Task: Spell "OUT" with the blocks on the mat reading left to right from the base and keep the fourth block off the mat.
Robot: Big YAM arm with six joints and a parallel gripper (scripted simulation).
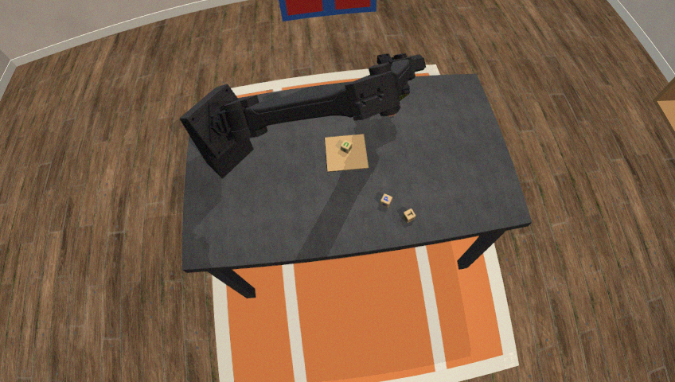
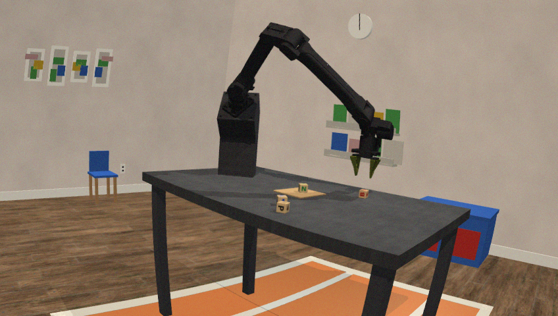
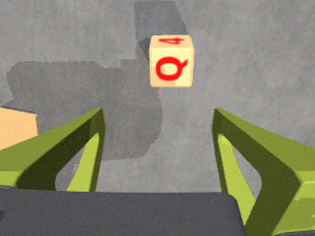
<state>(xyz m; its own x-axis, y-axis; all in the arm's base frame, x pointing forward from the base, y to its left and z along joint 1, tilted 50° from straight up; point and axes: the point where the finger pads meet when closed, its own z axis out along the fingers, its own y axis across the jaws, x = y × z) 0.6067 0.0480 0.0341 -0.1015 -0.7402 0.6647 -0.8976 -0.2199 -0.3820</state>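
My hand is 7 cm above the O block and 1 cm short of it. Round my hand: green-lettered block (21 cm behind, 8 cm to the right, 7 cm below); then P block (32 cm to the right, 17 cm behind, 7 cm below); then tan mat (22 cm behind, 9 cm to the right, 9 cm below).
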